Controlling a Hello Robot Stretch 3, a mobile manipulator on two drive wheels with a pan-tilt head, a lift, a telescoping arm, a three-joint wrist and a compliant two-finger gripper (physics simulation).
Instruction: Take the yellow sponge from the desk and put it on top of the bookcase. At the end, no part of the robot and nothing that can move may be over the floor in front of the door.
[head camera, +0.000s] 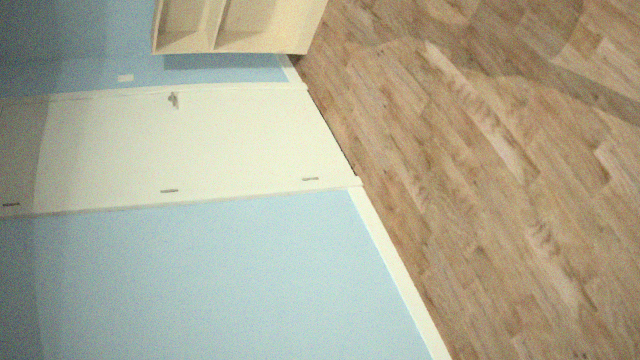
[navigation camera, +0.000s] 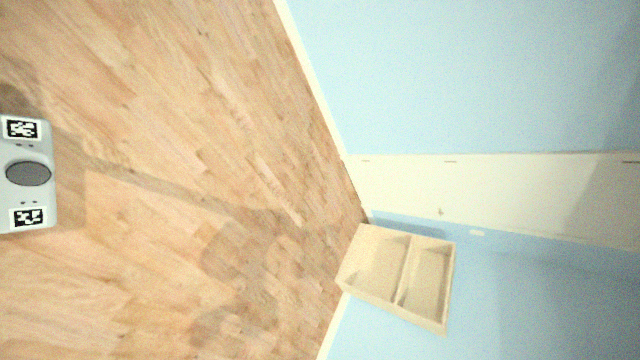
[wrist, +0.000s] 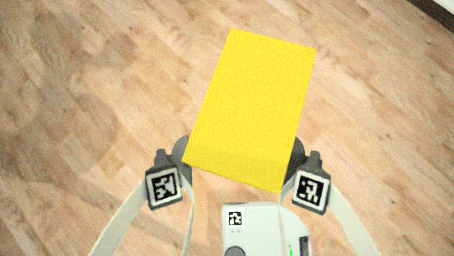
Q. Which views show my gripper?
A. The wrist view only.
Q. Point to a white door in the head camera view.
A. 82, 152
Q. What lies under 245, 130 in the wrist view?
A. A yellow sponge.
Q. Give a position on a bookcase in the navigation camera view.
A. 371, 270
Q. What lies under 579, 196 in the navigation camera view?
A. A white door.
